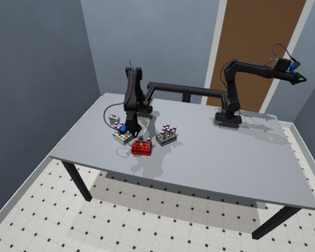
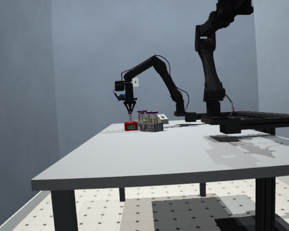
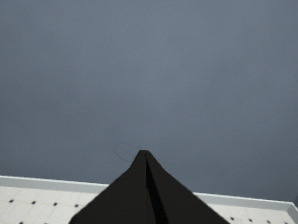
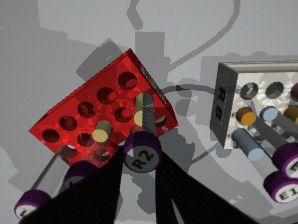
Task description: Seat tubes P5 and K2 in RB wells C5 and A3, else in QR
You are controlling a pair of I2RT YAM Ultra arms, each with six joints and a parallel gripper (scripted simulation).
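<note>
Now: the red rack QR 10 cm below my right hand and 4 cm to the left of it. From my right hand the other things lie so: grey rack RA (19 cm to the left, 13 cm behind, 10 cm below); pale box (27 cm behind, 26 cm to the right, 8 cm below); white rack RB (13 cm to the right, 10 cm below, 9 cm behind).
</note>
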